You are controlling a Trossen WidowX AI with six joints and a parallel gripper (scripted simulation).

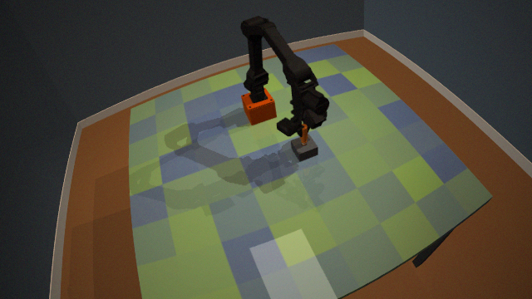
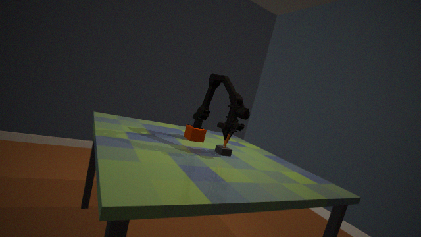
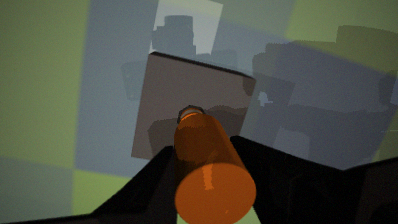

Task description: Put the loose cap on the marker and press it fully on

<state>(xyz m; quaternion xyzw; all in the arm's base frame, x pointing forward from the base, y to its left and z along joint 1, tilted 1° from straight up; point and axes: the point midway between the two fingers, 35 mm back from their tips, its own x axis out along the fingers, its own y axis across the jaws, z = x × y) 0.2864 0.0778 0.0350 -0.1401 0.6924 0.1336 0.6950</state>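
My gripper tip is 70 mm above the grey holder block. Round my gripper tip: orange cap: 10 mm above.
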